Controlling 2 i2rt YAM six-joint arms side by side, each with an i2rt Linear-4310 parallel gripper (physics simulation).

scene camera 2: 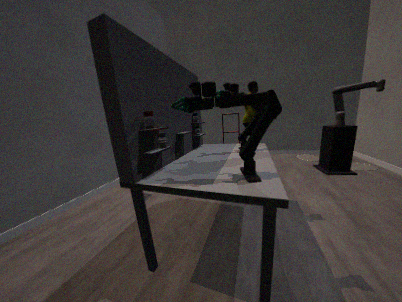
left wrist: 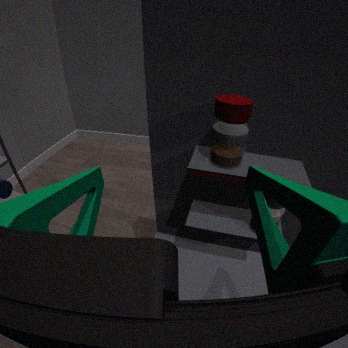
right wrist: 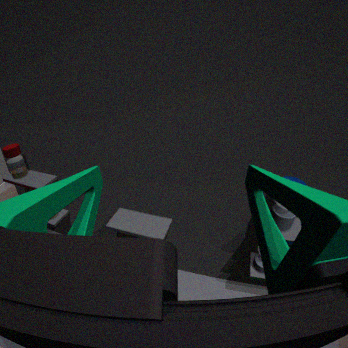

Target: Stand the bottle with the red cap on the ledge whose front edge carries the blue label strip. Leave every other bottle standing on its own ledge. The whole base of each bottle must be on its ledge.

same spot on tall dark panel: [left wrist: 284,63] = [scene camera 2: 149,104]
